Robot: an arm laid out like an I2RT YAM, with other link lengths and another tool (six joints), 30 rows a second.
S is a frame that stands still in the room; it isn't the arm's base.
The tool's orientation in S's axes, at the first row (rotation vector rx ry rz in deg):
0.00 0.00 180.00
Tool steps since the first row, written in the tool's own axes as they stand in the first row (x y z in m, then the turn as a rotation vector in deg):
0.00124 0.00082 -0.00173 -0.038 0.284 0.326
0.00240 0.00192 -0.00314 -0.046 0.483 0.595
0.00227 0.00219 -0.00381 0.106 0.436 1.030
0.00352 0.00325 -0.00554 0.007 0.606 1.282
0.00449 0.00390 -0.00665 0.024 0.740 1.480
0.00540 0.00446 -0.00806 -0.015 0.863 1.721
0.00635 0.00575 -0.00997 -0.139 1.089 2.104
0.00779 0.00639 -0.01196 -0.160 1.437 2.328
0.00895 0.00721 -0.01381 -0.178 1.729 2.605
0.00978 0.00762 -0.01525 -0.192 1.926 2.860
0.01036 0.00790 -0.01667 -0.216 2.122 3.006
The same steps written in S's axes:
-0.00124 -0.00082 -0.00173 0.038 -0.284 0.326
-0.00240 -0.00192 -0.00314 0.046 -0.483 0.595
-0.00227 -0.00219 -0.00381 -0.106 -0.436 1.030
-0.00352 -0.00325 -0.00554 -0.007 -0.606 1.282
-0.00449 -0.00390 -0.00665 -0.024 -0.740 1.480
-0.00540 -0.00446 -0.00806 0.015 -0.863 1.721
-0.00635 -0.00575 -0.00997 0.139 -1.089 2.104
-0.00779 -0.00639 -0.01196 0.160 -1.437 2.328
-0.00895 -0.00721 -0.01381 0.178 -1.729 2.605
-0.00978 -0.00762 -0.01525 0.192 -1.926 2.860
-0.01036 -0.00790 -0.01667 0.216 -2.122 3.006

